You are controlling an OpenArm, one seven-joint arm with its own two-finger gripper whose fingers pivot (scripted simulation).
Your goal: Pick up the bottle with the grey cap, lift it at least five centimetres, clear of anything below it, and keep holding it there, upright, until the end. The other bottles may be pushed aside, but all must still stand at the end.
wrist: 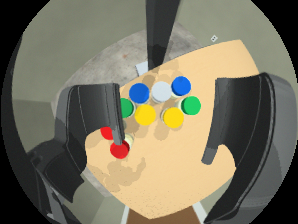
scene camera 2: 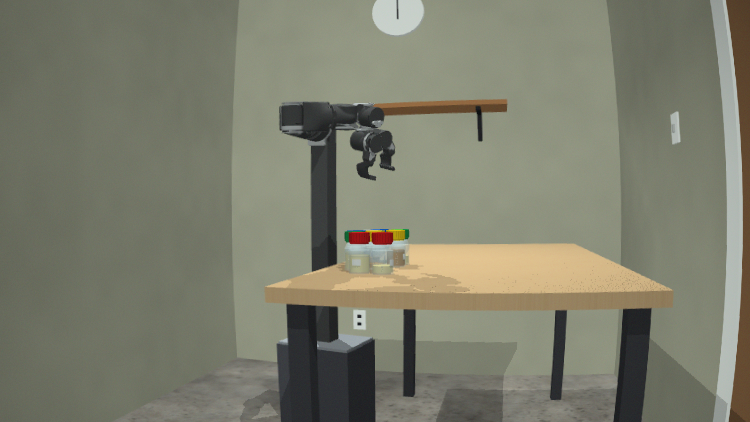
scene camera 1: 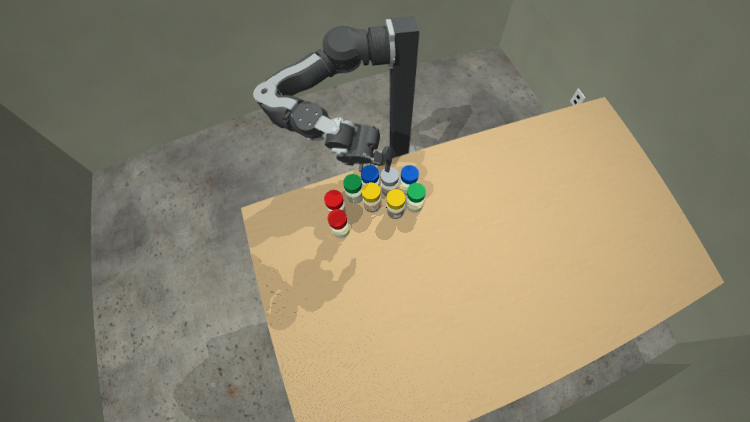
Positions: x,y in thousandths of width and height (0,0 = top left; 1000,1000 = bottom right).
Labels:
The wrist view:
my gripper: 539,525
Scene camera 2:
my gripper: 505,414
black post: 431,376
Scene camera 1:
my gripper: 502,385
black post: 537,184

